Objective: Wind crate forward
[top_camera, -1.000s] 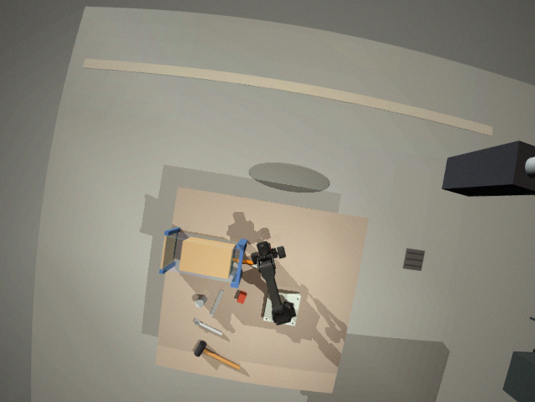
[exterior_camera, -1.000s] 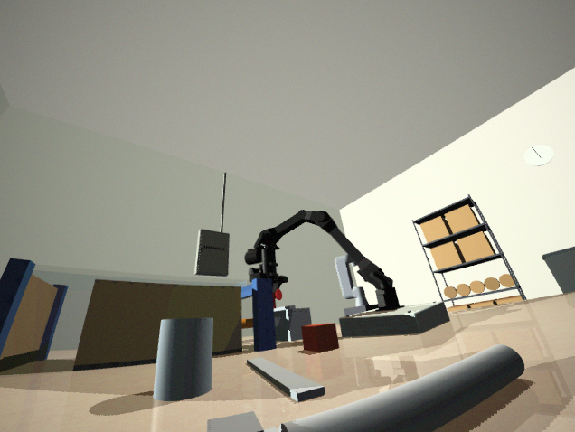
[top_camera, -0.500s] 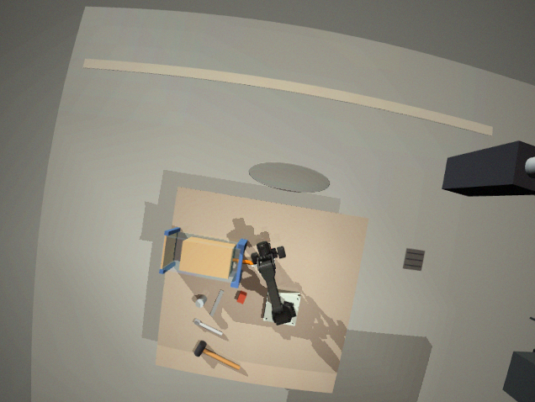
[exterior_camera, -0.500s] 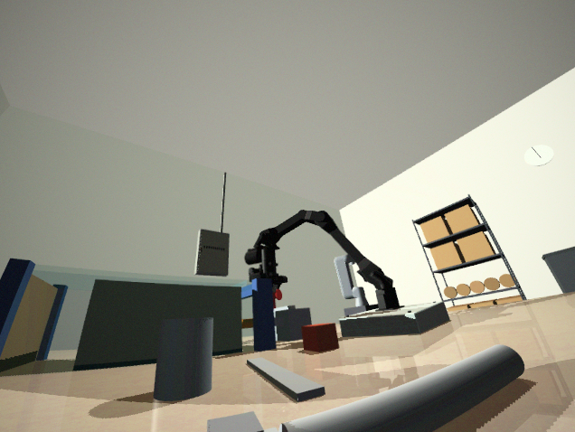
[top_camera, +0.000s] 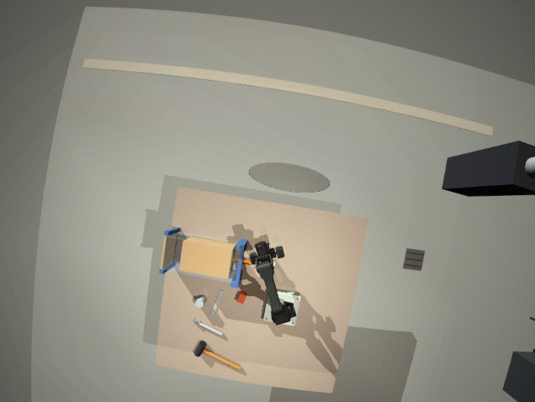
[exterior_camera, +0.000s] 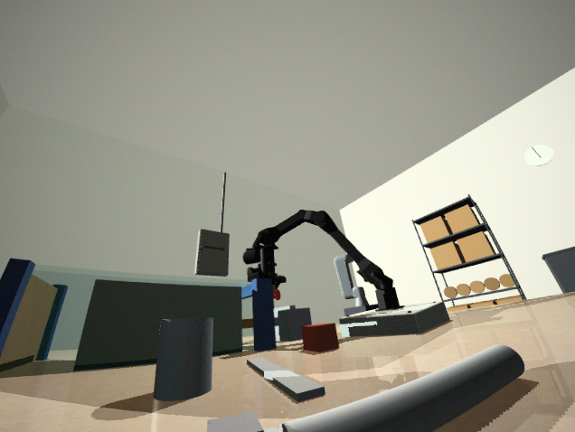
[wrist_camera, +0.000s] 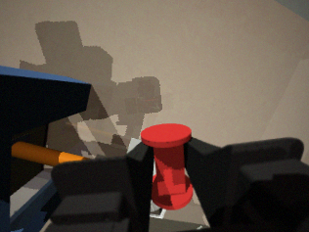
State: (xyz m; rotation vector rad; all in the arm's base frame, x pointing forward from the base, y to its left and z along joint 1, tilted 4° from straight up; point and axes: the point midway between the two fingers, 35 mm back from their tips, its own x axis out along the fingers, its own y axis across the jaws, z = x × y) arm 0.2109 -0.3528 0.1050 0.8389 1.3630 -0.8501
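Right now my gripper tip is 10 mm past the winch crank handle, 50 mm to the right of it and 20 mm above it. From my gripper tip the other things lie so: winch (40 mm behind, 100 mm to the left, 100 mm below); then blue frame (140 mm ahead, 120 mm to the left, 20 mm below); then red knob (10 mm behind, 10 mm to the left, 10 mm above).
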